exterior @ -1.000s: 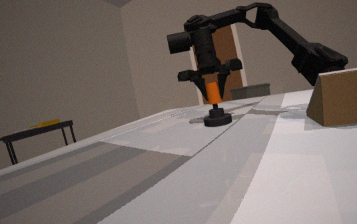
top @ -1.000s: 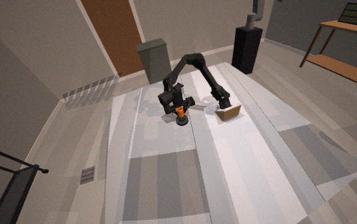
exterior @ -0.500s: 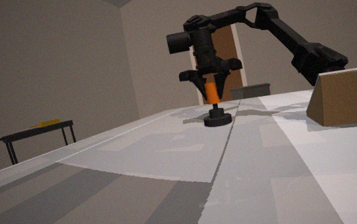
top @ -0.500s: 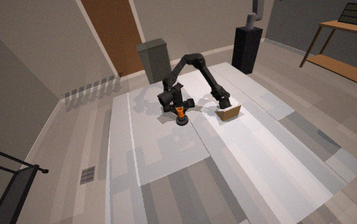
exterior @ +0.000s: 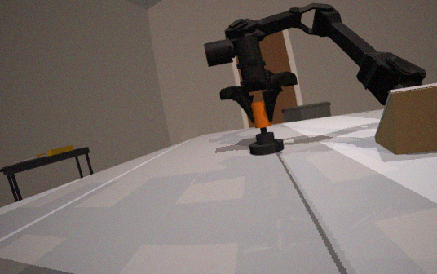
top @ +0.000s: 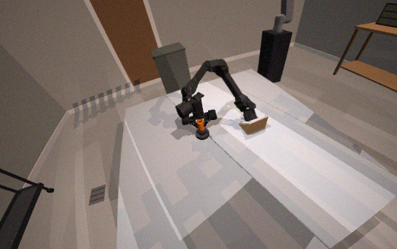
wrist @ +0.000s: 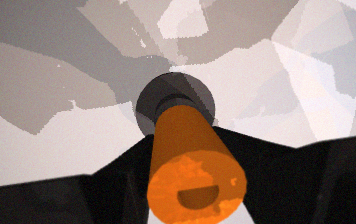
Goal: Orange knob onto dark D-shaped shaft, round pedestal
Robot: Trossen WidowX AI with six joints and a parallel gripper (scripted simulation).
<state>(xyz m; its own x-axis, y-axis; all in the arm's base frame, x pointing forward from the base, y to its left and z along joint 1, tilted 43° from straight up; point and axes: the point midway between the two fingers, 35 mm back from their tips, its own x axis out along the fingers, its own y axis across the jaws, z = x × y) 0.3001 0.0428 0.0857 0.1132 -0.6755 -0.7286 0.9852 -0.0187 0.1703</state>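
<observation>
Now: the orange knob 2 cm above my gripper tip. Round my gripper tip: round pedestal: 4 cm below.
</observation>
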